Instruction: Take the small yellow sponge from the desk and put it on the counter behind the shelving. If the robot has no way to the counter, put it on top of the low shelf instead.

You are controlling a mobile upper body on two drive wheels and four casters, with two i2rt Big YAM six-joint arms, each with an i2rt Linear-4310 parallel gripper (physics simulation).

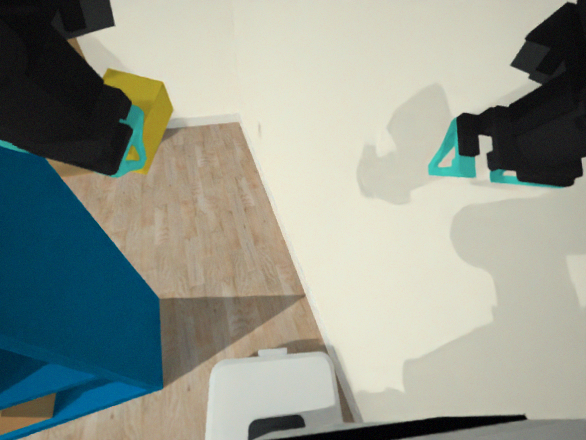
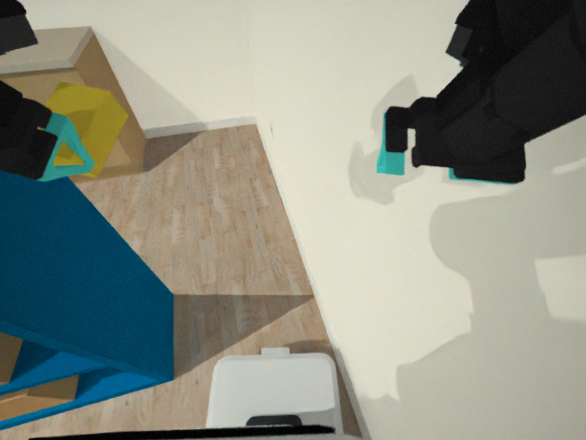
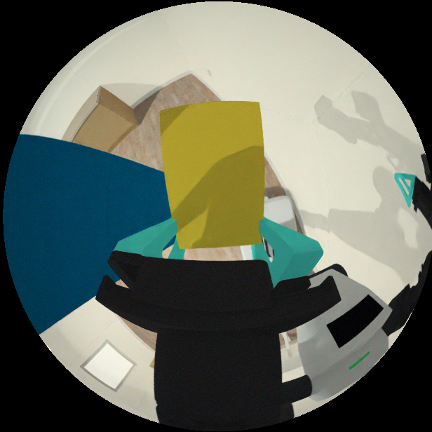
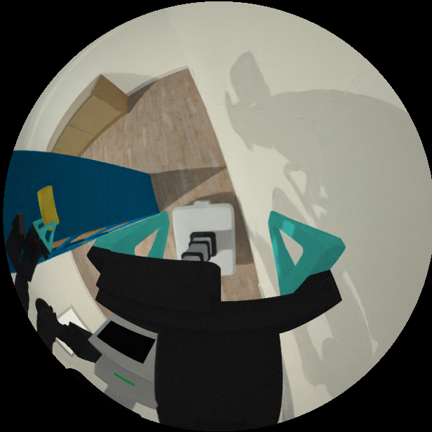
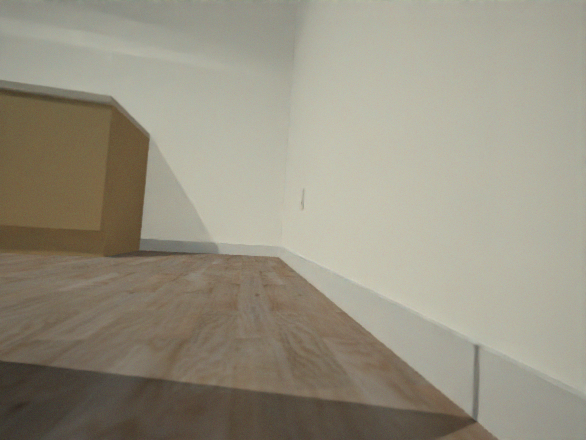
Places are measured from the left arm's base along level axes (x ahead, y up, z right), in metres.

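Pixels of known places: left gripper, between the fingertips: [image 1: 118,155] [image 2: 70,161]; right gripper, between the fingertips: [image 1: 460,173] [image 2: 414,170].
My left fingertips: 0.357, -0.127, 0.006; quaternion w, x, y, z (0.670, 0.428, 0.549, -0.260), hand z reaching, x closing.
Note:
Ahead of a thing's pixels: the offset from my left fingertips to its middle, as dx, dy, dz. "pt": to the spot under its first point. Level surfaces: height alone.
The yellow sponge @[+0.033, +0.022, +0.009] [image 1: 158,112] [image 2: 100,125] [image 3: 215,175] [image 4: 47,204] is held in the air by my left gripper [image 1: 136,162] [image 2: 75,162] [image 3: 218,216] [image 4: 52,219], whose teal fingers press on its two sides. My right gripper [image 1: 483,177] [image 2: 432,175] [image 4: 218,216] is open and empty, in front of the pale wall. The counter [image 2: 45,47] [image 3: 105,122] [image 4: 92,112] [image 5: 50,160] has a light top and tan body and stands beyond the blue shelving @[pt +0.207, -0.474, -0.366] [image 1: 75,240] [image 2: 90,250] [image 3: 75,200] [image 4: 100,187], by the far wall. I cannot make out the desk or the low shelf.
The shelving's side panel stands close at the left. A long wall [image 1: 340,200] [image 2: 360,225] [image 5: 425,175] runs along the right, and a strip of wood floor @[dy -1.283] [image 1: 200,225] [image 2: 215,225] [image 5: 200,310] lies between them. My white base [image 1: 272,385] [image 2: 275,382] [image 4: 187,220] is near the wall's foot.

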